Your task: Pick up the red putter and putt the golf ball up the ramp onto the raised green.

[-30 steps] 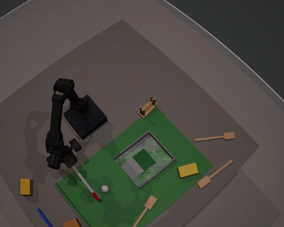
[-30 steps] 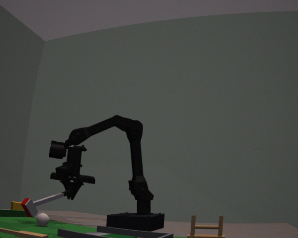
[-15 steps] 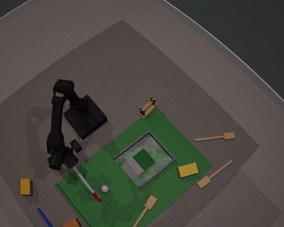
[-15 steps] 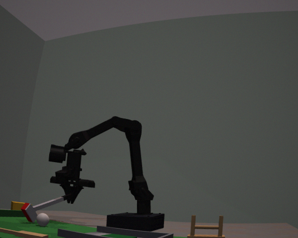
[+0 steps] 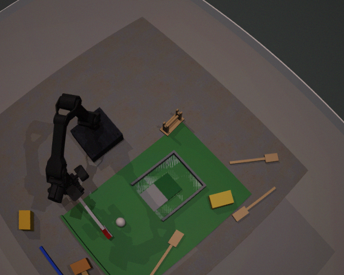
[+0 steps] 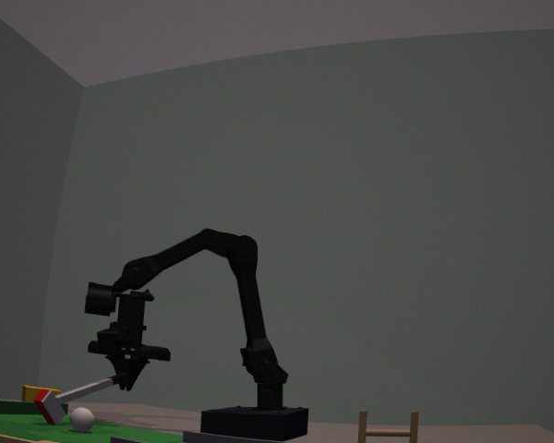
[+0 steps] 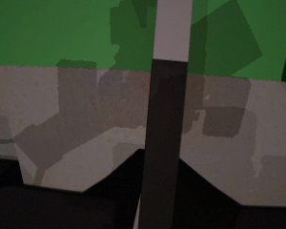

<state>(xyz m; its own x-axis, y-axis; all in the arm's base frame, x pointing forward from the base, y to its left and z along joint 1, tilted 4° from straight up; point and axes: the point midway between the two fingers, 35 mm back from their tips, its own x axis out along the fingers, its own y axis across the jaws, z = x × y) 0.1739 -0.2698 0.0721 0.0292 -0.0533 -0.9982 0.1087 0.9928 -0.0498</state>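
Right now the red putter is 13 cm ahead of my gripper tip, 1 cm to the right of it and 1 cm below it. Also, from my gripper tip: wooden stand 55 cm to the left, 7 cm ahead, 4 cm below; white golf ball 24 cm ahead, 6 cm to the left, 5 cm below; blue stick 32 cm to the right, 23 cm ahead, 6 cm below.
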